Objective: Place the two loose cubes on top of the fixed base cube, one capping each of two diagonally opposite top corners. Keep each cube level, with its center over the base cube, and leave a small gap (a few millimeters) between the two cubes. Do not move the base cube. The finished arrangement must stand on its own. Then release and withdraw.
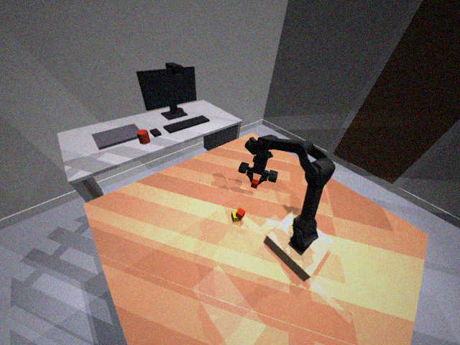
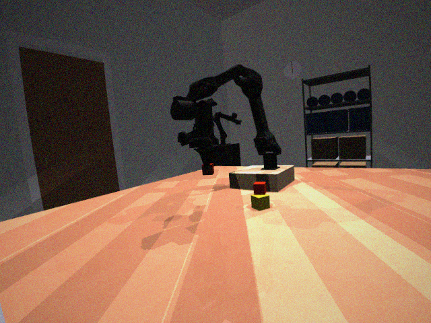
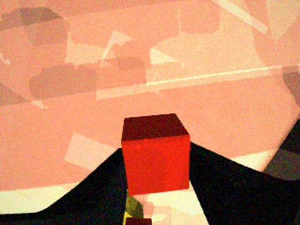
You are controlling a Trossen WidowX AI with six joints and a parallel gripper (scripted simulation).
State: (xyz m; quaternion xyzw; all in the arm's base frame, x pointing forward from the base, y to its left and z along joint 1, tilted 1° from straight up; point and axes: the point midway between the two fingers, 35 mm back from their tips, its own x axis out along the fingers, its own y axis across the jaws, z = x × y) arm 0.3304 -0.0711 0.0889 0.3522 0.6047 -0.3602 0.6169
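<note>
Right now the yellow base cube is 40 mm behind my gripper tip, 160 mm to the left of it and 100 mm below it.
</note>
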